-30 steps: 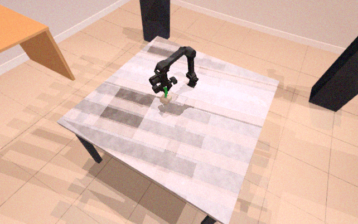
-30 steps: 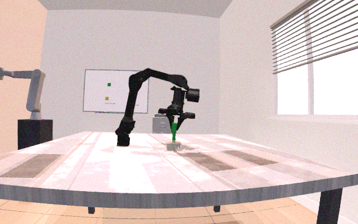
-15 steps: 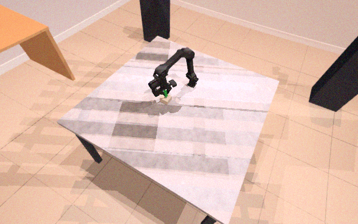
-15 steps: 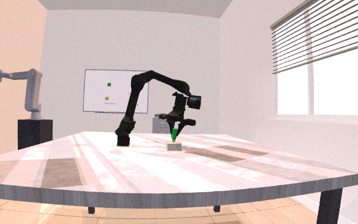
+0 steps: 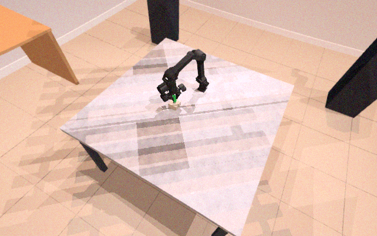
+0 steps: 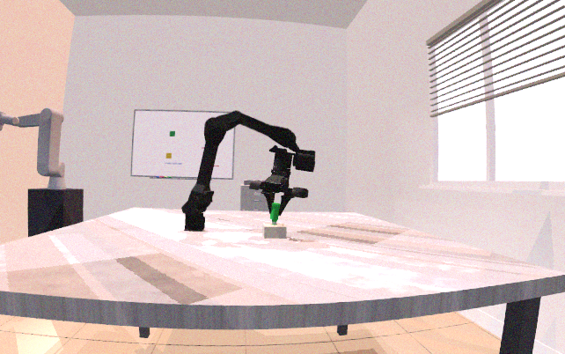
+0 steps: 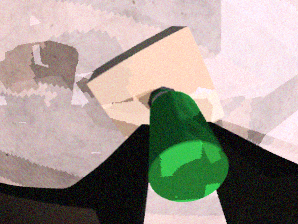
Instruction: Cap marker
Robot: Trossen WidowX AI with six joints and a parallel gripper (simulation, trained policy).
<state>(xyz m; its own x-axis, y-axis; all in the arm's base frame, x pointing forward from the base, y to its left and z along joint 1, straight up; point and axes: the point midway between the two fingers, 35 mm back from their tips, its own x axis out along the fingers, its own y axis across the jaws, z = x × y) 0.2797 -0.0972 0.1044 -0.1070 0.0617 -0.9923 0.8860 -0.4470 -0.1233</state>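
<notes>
Now: the green cap 10 mm above my gripper tip. The rest, counted from my gripper tip: holder block 50 mm below.
</notes>
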